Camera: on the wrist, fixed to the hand. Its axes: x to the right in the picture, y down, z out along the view.
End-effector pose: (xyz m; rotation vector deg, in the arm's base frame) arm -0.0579 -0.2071 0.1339 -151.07 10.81 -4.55
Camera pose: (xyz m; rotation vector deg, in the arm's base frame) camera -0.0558 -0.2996 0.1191 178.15 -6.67 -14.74
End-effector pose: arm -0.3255 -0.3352 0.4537 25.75 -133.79 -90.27
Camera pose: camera -0.3355 -0.3362 0.5469 11.66 -110.14 -128.23
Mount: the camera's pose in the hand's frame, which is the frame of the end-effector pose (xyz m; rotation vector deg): 0.0154 0.0873 -0.0304 -30.33 -11.47 -1.49
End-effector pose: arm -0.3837 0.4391 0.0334 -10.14 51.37 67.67
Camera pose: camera -0.4724 0.4691 0.0309 -27.89 22.42 78.30
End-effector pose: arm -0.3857 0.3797 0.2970 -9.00 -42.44 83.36
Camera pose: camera -0.4434 0.4171 0.2333 -23.40 -73.31 70.66
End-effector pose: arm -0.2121 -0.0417 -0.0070 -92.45 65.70 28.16
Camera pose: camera -0.2870 -0.0752 -0.0523 -112.80 50.70 55.99
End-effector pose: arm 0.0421 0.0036 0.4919 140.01 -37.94 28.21
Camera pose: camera 0.0005 -0.0469 0.5590 114.90 -41.96 2.54
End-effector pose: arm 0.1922 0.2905 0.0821 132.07 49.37 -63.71
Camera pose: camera 0.2765 0.2525 0.0973 98.87 55.59 -55.10
